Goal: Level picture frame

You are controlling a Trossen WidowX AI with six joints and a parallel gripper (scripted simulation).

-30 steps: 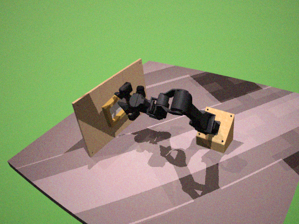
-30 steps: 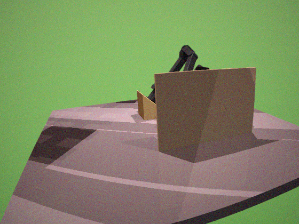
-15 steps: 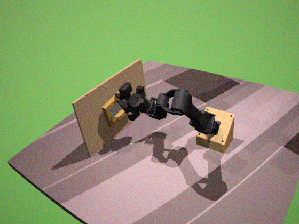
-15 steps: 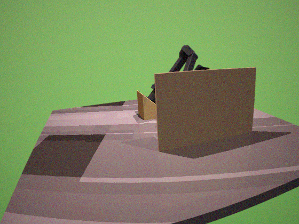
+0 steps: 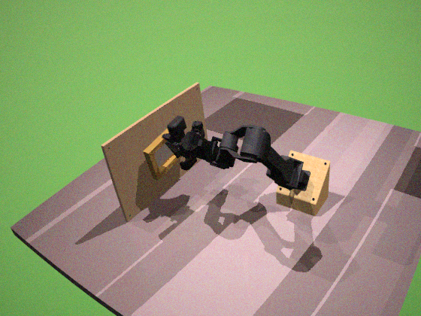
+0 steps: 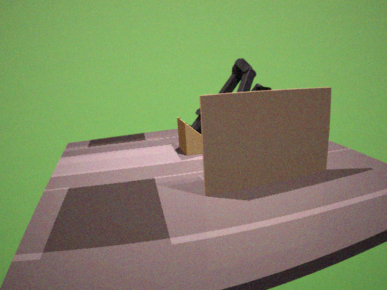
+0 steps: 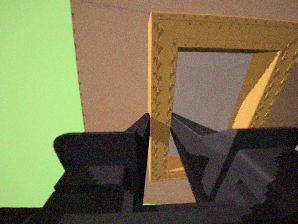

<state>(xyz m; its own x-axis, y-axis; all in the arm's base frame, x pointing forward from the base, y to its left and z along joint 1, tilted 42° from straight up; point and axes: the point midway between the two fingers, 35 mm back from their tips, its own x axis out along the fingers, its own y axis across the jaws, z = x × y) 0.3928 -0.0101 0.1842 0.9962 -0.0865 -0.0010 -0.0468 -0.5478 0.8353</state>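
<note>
The picture frame is 50 mm below my gripper tip and 10 mm ahead of it. The rest, counted from my gripper tip: tan wall panel (60 mm below, 20 mm ahead, 10 mm to the right).
</note>
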